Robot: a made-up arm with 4 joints.
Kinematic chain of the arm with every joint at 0, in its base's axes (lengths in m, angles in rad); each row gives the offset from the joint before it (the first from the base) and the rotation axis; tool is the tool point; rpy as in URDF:
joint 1: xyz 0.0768 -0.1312 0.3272 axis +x
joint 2: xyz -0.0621 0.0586 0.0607 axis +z
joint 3: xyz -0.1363 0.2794 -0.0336 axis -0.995 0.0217 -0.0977
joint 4: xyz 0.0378 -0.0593 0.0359 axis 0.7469 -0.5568 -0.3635
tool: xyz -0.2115 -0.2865 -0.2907 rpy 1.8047 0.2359 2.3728
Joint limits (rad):
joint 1: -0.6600..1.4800
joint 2: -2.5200..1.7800
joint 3: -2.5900..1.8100
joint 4: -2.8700..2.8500
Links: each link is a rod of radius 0.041 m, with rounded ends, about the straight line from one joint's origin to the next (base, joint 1, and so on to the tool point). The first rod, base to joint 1, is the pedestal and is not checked.
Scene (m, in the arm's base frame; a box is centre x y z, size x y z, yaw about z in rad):
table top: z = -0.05
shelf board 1: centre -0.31 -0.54 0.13 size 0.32 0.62 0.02 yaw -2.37
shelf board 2: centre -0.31 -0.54 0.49 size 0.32 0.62 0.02 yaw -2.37
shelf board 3: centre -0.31 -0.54 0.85 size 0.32 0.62 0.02 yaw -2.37
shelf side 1: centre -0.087 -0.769 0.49 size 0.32 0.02 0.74 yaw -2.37
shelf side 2: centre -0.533 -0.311 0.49 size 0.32 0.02 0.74 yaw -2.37
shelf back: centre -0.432 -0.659 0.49 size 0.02 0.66 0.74 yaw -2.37
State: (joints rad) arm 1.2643 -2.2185 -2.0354 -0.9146
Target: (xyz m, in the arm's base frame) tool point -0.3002 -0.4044 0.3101
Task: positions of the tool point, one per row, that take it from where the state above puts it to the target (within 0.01 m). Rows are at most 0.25 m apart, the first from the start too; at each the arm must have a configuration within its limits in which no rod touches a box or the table.
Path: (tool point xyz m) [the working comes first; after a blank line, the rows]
Joints at the target: 1.4800 -0.0748 0.5357 -0.6586
Straight joint move there: clear.

1: 0.3290 0.3645 0.3041
2: 0.1805 0.3698 0.4244
3: 0.0181 0.3226 0.4891
4: -0.1295 0.2323 0.4990
5: -0.2406 0.1121 0.4670
6: -0.3053 -0.0234 0.4134
7: -0.3265 -0.1614 0.3598
8: -0.3181 -0.2909 0.3228
9: -0.3002 -0.4044 0.3101

